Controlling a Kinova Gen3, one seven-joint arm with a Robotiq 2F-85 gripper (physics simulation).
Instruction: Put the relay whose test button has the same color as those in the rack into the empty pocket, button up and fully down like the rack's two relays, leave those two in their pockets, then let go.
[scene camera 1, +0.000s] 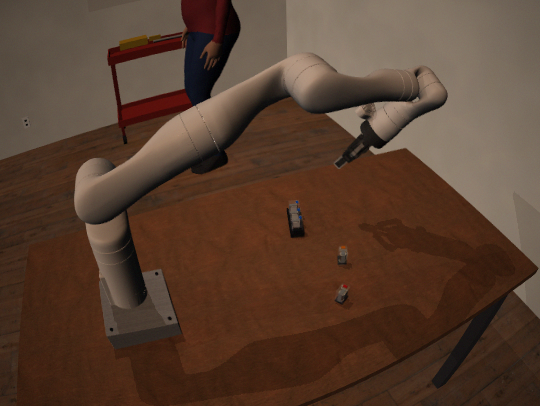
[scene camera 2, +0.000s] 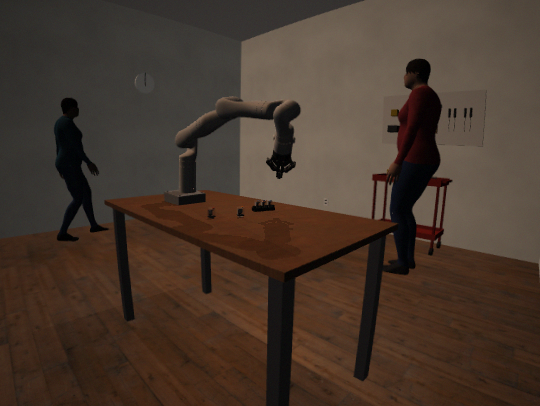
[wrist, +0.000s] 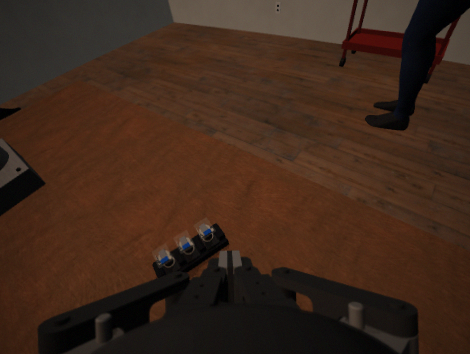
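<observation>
The black rack stands on the table and holds three clear-cased relays, one per pocket. All three show blue test buttons facing up in the wrist view, and stand upright at about equal height: one relay at the left, one relay in the middle, one relay at the right. A relay with an orange button and a relay with a red button stand loose on the table. My gripper is shut and empty, high above the table and apart from the rack.
The table also carries the arm's base plate. A person in red stands beyond the table by a red cart. A person in teal stands at the far left.
</observation>
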